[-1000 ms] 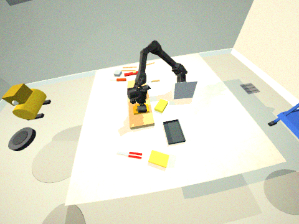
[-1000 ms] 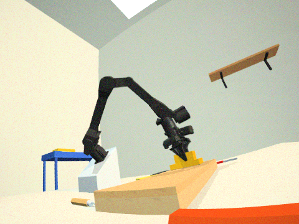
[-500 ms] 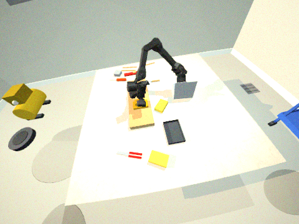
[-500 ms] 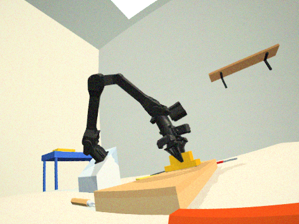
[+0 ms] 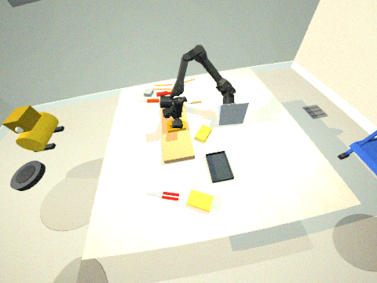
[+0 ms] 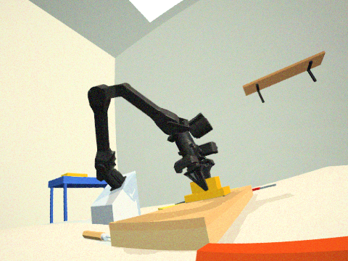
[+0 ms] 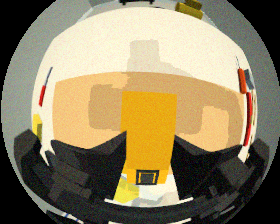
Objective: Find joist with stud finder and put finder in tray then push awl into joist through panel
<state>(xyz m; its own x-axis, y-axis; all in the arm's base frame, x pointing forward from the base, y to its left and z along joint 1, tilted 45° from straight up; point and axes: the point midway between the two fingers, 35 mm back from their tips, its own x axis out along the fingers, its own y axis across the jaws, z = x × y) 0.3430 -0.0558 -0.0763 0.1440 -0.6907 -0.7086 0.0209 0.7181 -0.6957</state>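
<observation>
The dark tray is 210 mm behind my gripper tip, 310 mm to the left of it and 50 mm below it. Round my gripper tip: yellow stud finder 20 mm behind, 20 mm above; red level 10 mm ahead, 450 mm to the right, 50 mm below; awl 160 mm behind, 260 mm to the right, 60 mm below.
</observation>
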